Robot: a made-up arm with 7 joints. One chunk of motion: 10 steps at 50 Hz.
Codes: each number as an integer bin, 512 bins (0 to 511) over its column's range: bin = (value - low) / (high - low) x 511, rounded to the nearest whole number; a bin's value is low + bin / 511 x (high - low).
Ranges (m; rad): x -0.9..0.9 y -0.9..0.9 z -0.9..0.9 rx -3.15..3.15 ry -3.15..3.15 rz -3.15..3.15
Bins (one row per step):
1: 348 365 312 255 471 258
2: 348 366 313 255 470 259
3: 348 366 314 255 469 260
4: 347 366 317 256 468 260
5: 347 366 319 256 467 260
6: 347 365 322 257 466 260
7: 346 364 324 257 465 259
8: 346 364 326 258 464 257
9: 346 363 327 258 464 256
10: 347 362 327 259 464 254
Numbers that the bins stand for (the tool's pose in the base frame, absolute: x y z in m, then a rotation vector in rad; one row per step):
1: 0.3258 0.3857 0.1990 -0.0062 2.6568 0.0308
2: 0.3258 0.3892 0.2025 -0.0062 2.6445 0.0432
3: 0.3258 0.3892 0.2061 -0.0062 2.6322 0.0555
4: 0.3223 0.3892 0.2166 0.0062 2.6199 0.0555
5: 0.3223 0.3892 0.2237 0.0062 2.6075 0.0555
6: 0.3223 0.3857 0.2342 0.0185 2.5952 0.0555
7: 0.3188 0.3822 0.2413 0.0185 2.5829 0.0432
8: 0.3188 0.3822 0.2483 0.0308 2.5705 0.0185
9: 0.3188 0.3787 0.2519 0.0308 2.5705 0.0062
10: 0.3223 0.3751 0.2519 0.0432 2.5705 -0.0185

